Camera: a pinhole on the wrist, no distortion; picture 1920 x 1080 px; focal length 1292.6 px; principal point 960.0 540.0 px. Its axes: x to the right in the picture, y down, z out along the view. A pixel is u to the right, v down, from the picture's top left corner.
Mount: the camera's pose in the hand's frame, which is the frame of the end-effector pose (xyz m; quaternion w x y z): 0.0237 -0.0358 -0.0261 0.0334 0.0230 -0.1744 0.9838
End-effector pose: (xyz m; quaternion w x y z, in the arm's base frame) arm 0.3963 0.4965 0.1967 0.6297 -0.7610 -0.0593 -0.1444
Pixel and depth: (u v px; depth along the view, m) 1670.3 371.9 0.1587
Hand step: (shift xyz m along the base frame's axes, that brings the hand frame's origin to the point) -0.0521 0.1499 0.0234
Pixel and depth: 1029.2 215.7 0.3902
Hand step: 0.0554 0.3788 0.0178
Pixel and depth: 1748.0 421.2 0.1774
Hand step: -0.0716 0.1705 0.0232
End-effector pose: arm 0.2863 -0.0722 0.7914 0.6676 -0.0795 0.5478 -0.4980
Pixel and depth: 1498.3 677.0 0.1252
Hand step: 0.0241 -0.0641 0.1087
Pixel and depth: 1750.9 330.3 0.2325
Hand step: 0.1411 -0.0483 0.1998
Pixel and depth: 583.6 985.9 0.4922
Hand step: 0.0677 -0.4738 0.2748
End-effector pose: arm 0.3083 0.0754 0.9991 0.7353 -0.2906 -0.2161 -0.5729
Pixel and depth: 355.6 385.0 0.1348
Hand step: -0.0439 -0.0094 0.1482
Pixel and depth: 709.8 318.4 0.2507
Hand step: -0.0578 0.0744 0.2327
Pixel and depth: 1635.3 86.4 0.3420
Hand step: -0.0582 0.3242 0.1735
